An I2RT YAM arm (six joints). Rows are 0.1 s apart.
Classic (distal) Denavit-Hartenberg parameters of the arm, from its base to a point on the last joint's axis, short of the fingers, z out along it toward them. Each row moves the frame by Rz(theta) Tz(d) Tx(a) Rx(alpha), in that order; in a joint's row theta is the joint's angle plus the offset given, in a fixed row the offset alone. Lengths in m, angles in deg.
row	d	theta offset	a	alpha
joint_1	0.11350	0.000	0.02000	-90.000
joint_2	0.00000	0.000	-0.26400	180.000
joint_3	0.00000	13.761	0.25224	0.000
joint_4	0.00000	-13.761	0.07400	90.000
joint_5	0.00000	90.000	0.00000	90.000
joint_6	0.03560	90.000	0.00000	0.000
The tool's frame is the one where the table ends.
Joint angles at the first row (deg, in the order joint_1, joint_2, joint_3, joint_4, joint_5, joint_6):
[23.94, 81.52, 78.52, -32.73, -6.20, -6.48]
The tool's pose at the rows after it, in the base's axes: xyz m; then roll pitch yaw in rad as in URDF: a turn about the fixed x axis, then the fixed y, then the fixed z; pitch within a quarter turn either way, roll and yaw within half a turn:
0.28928, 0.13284, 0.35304, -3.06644, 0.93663, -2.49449
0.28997, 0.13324, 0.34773, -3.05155, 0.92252, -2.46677
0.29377, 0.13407, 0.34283, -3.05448, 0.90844, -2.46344
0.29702, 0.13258, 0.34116, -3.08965, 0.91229, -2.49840
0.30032, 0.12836, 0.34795, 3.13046, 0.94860, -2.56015
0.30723, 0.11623, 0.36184, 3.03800, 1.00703, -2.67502
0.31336, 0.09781, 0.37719, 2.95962, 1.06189, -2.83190
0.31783, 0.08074, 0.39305, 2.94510, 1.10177, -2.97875
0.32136, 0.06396, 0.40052, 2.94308, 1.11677, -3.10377
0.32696, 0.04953, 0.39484, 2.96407, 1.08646, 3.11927
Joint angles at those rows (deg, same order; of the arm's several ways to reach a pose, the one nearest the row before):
[23.97, 81.69, 77.82, -32.60, -6.26, -7.77]
[23.95, 81.91, 77.06, -32.40, -6.59, -8.88]
[23.77, 82.83, 77.01, -32.29, -6.92, -9.28]
[23.20, 83.29, 77.01, -31.81, -7.81, -8.38]
[22.09, 83.26, 77.89, -30.87, -9.74, -6.61]
[19.42, 83.24, 79.83, -29.52, -12.10, -3.99]
[16.05, 82.85, 81.69, -28.16, -11.90, -0.84]
[13.43, 82.78, 84.31, -28.10, -7.59, 1.87]
[10.87, 82.85, 85.74, -28.40, -3.53, 3.81]
[8.45, 83.64, 85.80, -29.45, -1.54, 4.51]

